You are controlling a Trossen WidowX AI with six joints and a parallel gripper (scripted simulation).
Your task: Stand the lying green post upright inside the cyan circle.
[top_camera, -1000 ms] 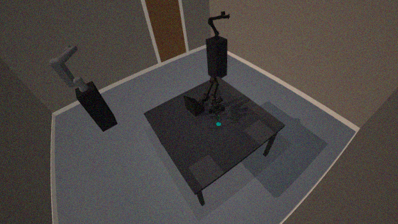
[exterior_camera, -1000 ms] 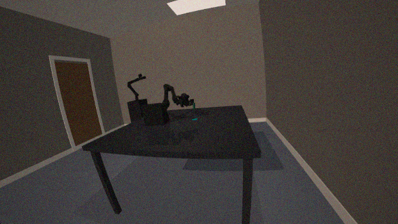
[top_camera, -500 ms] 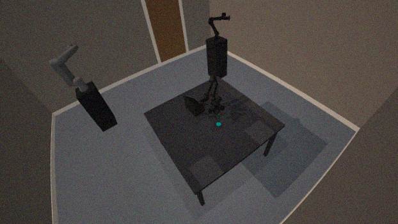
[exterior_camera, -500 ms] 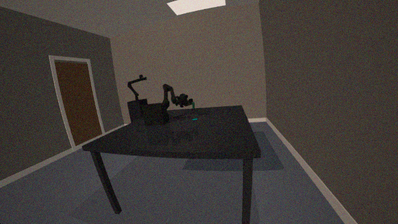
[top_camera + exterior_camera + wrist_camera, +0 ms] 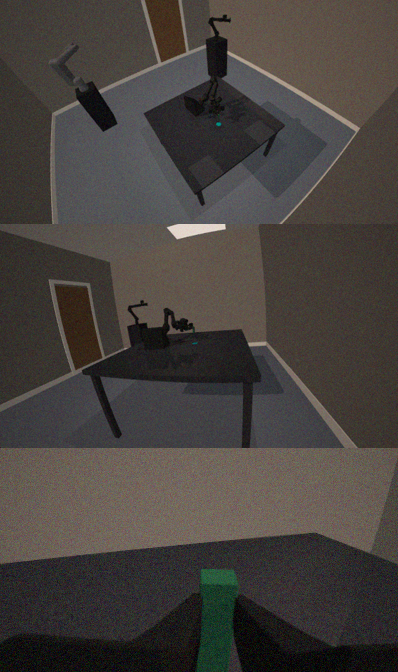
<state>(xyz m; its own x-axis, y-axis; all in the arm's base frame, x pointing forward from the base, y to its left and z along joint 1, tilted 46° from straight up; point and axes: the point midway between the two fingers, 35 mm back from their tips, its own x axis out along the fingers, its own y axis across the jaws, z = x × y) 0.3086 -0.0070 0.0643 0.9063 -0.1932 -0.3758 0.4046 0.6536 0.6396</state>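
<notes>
My gripper tip is 16 cm above the cyan circle. Also, from my gripper tip: green post 2 cm below.
</notes>
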